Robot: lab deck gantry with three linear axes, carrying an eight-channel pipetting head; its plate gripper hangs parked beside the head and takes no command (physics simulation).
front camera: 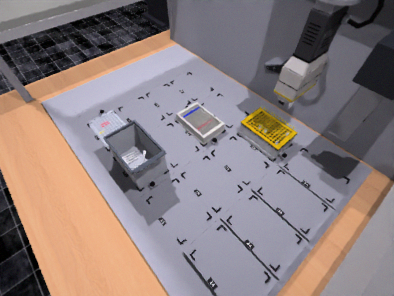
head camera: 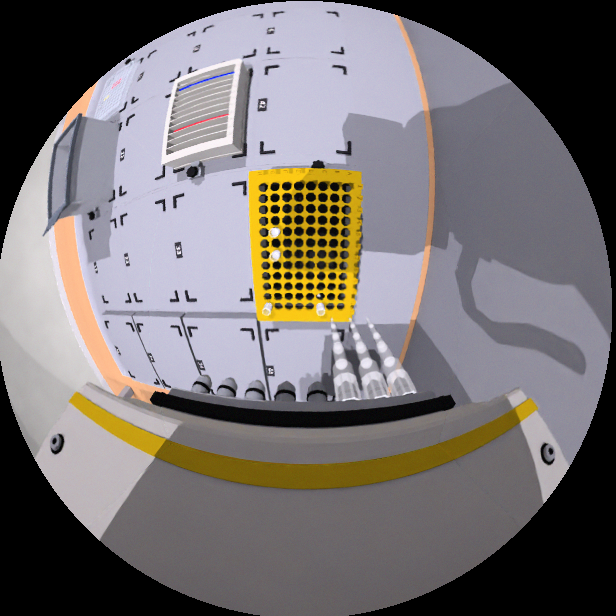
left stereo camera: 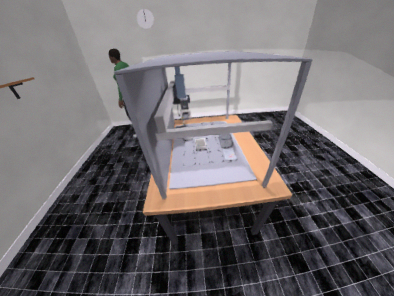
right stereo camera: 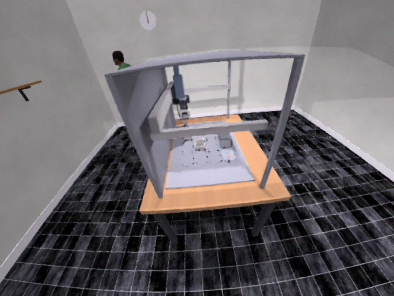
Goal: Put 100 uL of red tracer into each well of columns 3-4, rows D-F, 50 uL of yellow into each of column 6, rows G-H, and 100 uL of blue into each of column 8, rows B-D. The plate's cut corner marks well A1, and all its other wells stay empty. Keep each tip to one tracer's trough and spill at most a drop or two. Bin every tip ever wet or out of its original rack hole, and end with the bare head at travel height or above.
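Labels:
A grey wall [front camera: 238, 45] stands 82 cm from the lens.

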